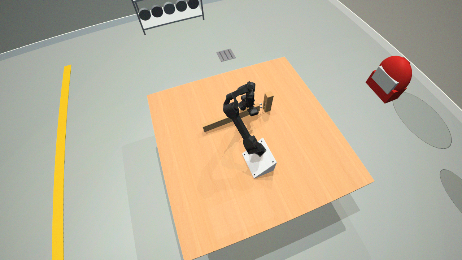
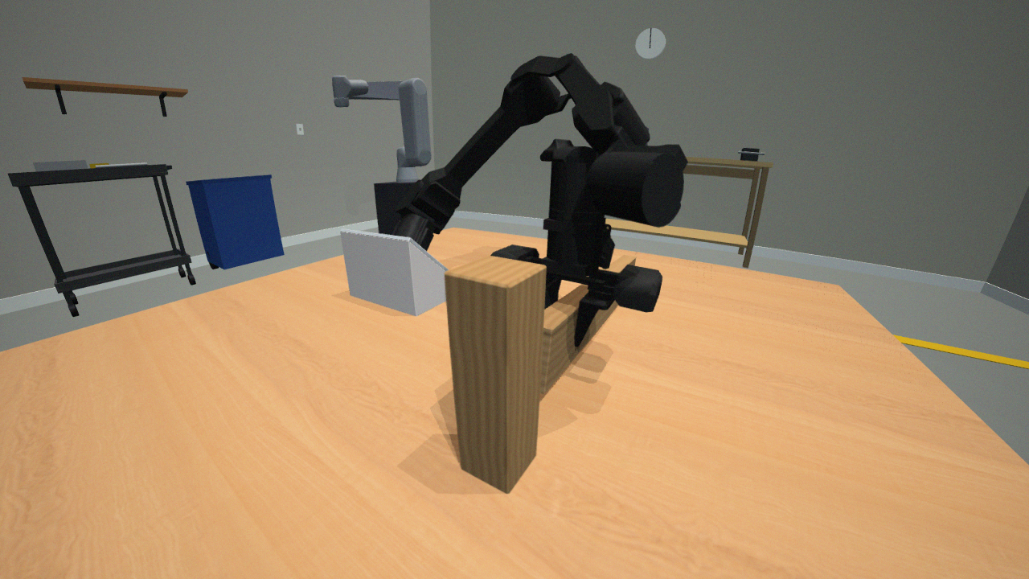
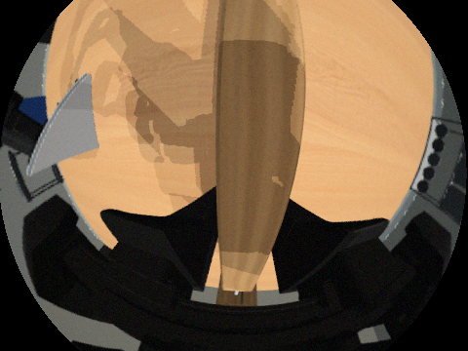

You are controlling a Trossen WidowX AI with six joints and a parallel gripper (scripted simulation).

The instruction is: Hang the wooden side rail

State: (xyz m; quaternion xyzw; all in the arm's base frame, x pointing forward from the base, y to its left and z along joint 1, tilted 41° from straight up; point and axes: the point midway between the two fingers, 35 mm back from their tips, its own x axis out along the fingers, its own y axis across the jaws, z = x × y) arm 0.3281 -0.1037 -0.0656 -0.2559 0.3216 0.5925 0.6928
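My gripper tip is 20 mm past the headboard post, 150 mm to the left of it and 40 mm below it.
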